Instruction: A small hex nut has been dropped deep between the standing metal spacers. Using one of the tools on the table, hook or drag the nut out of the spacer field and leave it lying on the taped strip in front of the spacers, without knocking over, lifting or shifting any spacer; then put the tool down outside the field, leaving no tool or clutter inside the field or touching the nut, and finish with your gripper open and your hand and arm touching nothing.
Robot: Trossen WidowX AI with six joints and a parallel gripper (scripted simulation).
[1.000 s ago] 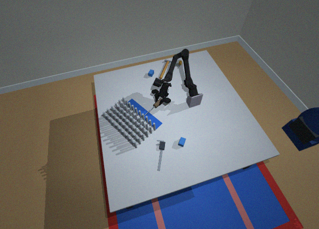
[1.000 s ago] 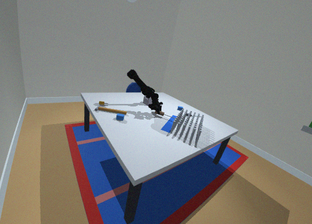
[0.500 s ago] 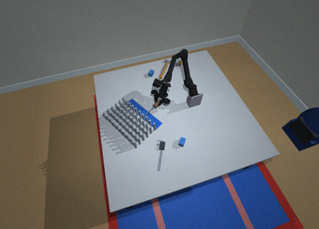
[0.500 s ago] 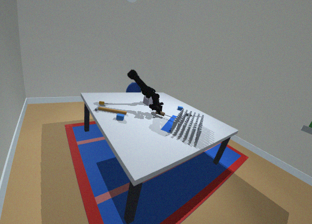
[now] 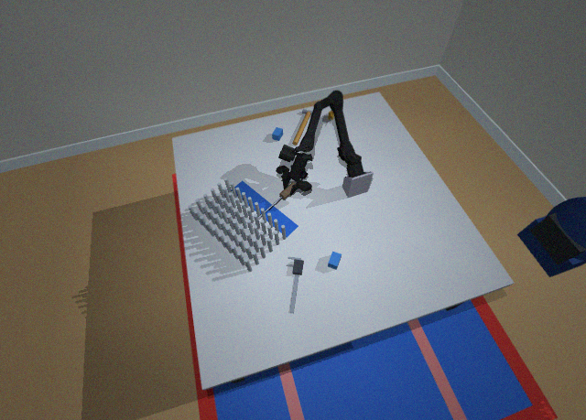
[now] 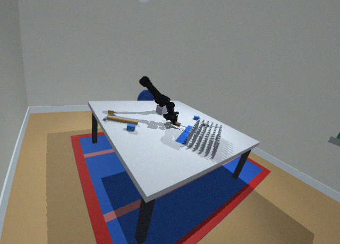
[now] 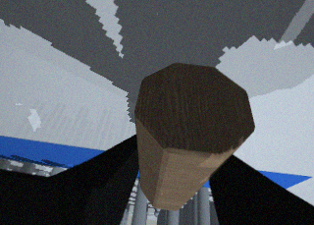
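Right now the blue taped strip is 13 cm ahead of my gripper tip, 1 cm to the left of it and 3 cm below it. Also, from my gripper tip: thin hook tool 9 cm ahead, 4 cm to the left; then yellow screwdriver 44 cm behind, 41 cm to the right, 1 cm below.
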